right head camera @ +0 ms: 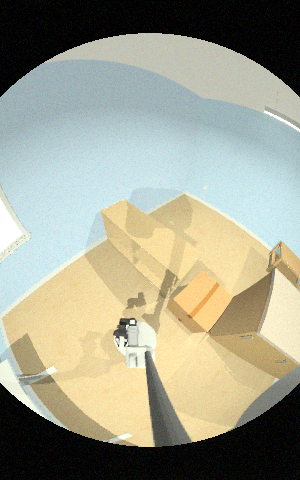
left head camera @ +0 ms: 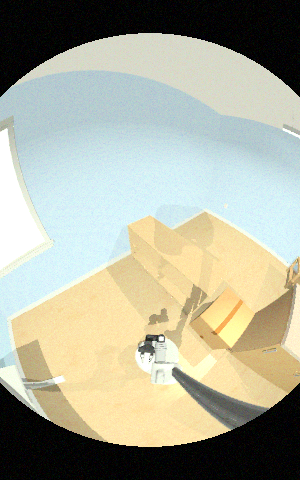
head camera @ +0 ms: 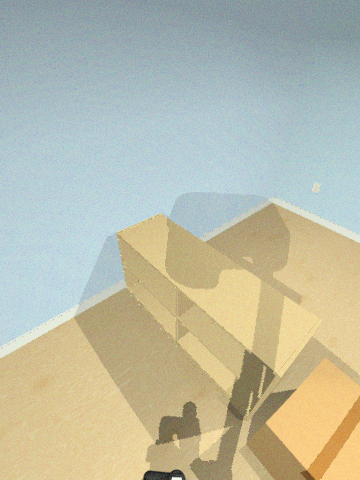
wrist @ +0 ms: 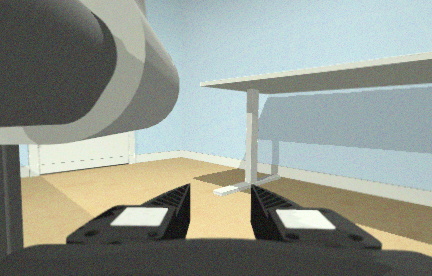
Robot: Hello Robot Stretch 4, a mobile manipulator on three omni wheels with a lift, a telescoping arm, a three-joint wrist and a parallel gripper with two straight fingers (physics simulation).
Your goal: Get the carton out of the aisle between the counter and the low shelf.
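Places are measured from the robot's base along level axes (x ahead, y left, z up), in metres.
Pixels of known places: gripper, fingertip midpoint: [right head camera: 121, 347] [left head camera: 145, 363] [wrist: 220, 202].
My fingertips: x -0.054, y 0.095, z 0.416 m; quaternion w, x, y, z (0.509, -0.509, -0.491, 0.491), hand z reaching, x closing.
Note:
For each thing: its top centre in the pictures, then the offset to it from my fingertips. "spot": a spot on its surface instead. Level surfaces: height alone.
- orange-brown carton at its top centre: [head camera: 344, 431] [right head camera: 205, 298] [left head camera: 230, 315] dx +0.385, dy -0.771, dz -0.037 m
- low shelf at its surface level: dz +0.167 m
- counter at its surface level: dz +0.466 m
- white table at its surface level: dz +0.252 m
- pale leg at a spot on its surface: [wrist: 252, 135] spot: dx -1.646, dy +0.297, dz -0.074 m
The orange-brown carton [head camera: 300, 410] [left head camera: 218, 308] [right head camera: 192, 295] with a darker tape strip stands on the floor in the gap between the near end of the low shelf [head camera: 225, 287] [left head camera: 170, 245] [right head camera: 145, 230] and the counter [left head camera: 296, 322] [right head camera: 286, 310]. In both side head views its right corner appears close against the counter's near corner; I cannot tell if they touch. The gripper [left head camera: 146, 358] [right head camera: 120, 343] [wrist: 220, 190] is open and empty, its two fingers apart, held in over the robot's base and away from the carton. The head view cuts off the carton's right and lower parts.
A white table [wrist: 320, 75] on a pale leg [wrist: 252, 135] stands beyond the fingers, by the blue wall. A white door [wrist: 85, 154] shows behind. A small wooden piece of furniture [right head camera: 291, 263] stands behind the counter. The shelf's far end is near the wall.

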